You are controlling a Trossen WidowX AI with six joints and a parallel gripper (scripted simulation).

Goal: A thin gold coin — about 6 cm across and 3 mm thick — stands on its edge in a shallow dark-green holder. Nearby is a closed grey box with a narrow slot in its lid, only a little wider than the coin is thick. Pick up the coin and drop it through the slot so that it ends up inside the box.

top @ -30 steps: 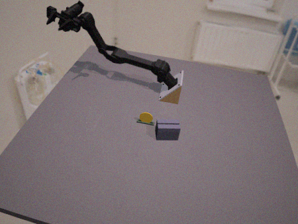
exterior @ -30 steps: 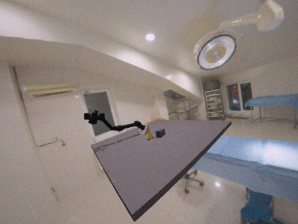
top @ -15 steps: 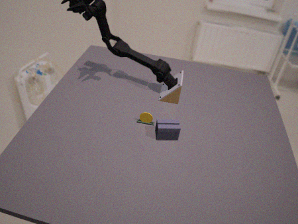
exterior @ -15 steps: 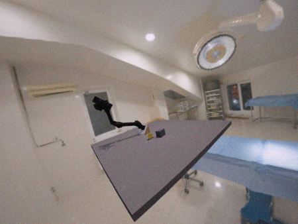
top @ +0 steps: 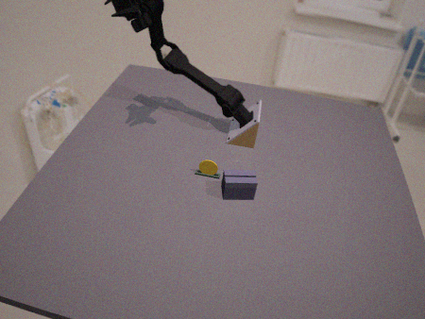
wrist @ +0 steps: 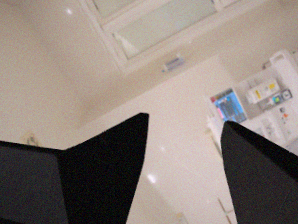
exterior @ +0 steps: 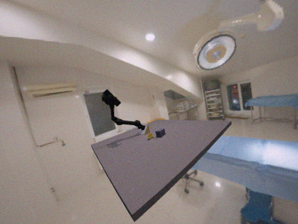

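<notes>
Right now the gold coin is 49 cm below my gripper tip, 31 cm to the left of it and 2 cm ahead of it.
</notes>
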